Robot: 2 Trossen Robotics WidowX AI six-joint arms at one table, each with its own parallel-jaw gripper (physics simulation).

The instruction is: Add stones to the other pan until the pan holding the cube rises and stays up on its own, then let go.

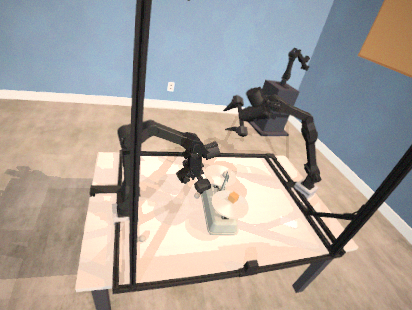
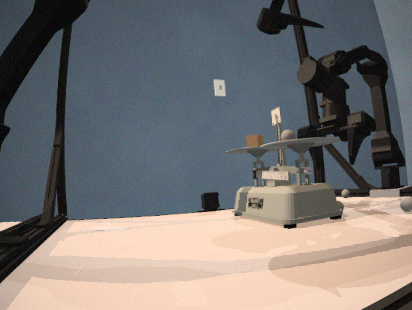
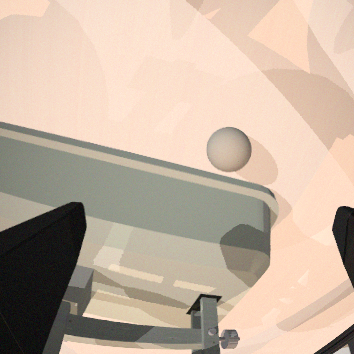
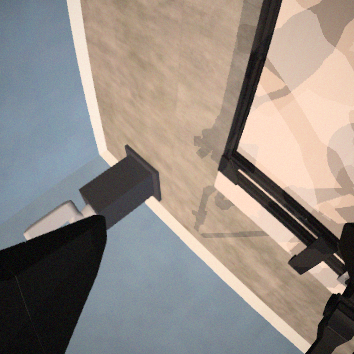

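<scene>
The pale green balance scale stands on the table. The orange cube sits on one pan. One stone shows on the other pan. Another stone lies on the table beside the scale's base. One more stone lies farther away, and a small one lies behind the scale. My left gripper is open and empty above the stone beside the base. My right gripper is open, empty and high up.
A black frame runs around the table, with an upright post at the left. A small black block sits on the frame's edge. A dark pedestal stands on the floor beyond the table.
</scene>
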